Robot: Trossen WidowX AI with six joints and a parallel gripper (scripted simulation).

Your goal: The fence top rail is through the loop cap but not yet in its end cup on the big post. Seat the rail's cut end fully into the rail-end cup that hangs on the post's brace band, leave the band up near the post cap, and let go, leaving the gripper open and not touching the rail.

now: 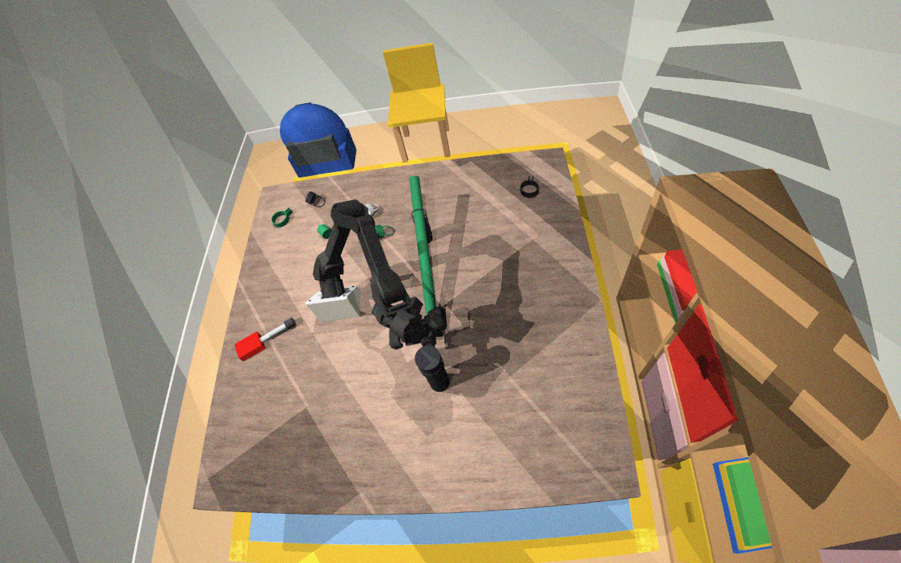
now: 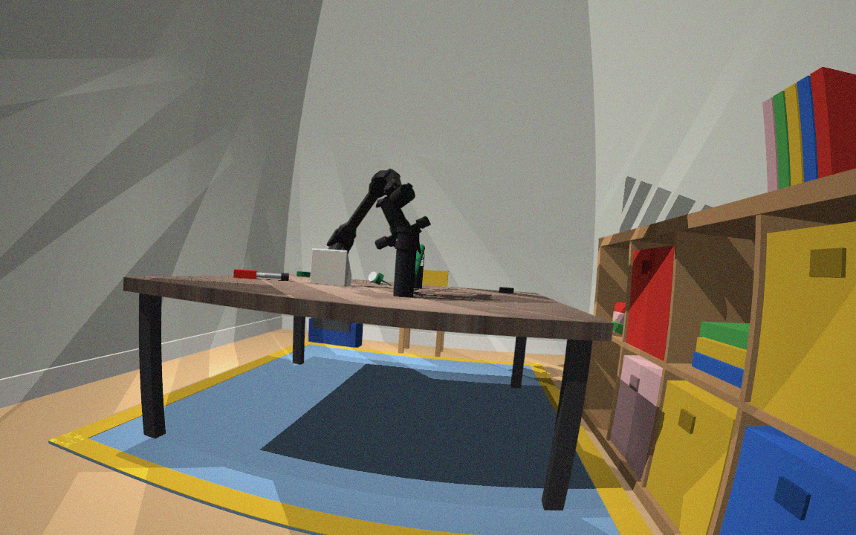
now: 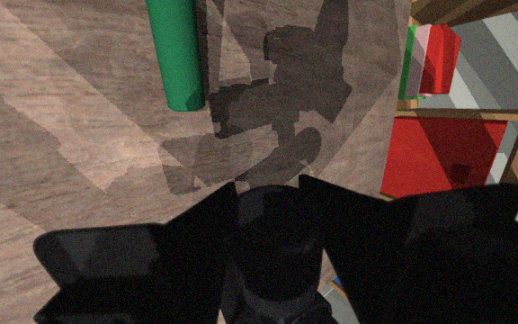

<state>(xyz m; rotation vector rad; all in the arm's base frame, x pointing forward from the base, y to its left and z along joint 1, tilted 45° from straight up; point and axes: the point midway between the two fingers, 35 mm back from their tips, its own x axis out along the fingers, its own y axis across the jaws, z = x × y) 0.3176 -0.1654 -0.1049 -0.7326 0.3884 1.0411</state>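
Now: the dark rail-end cup 30 mm to the right of my gripper tip, 30 mm above it and 20 mm behind it. Round my gripper tip: red-handled tool: 590 mm behind, 110 mm to the left, 110 mm below; white cap: 610 mm to the left, 250 mm behind, 110 mm below.
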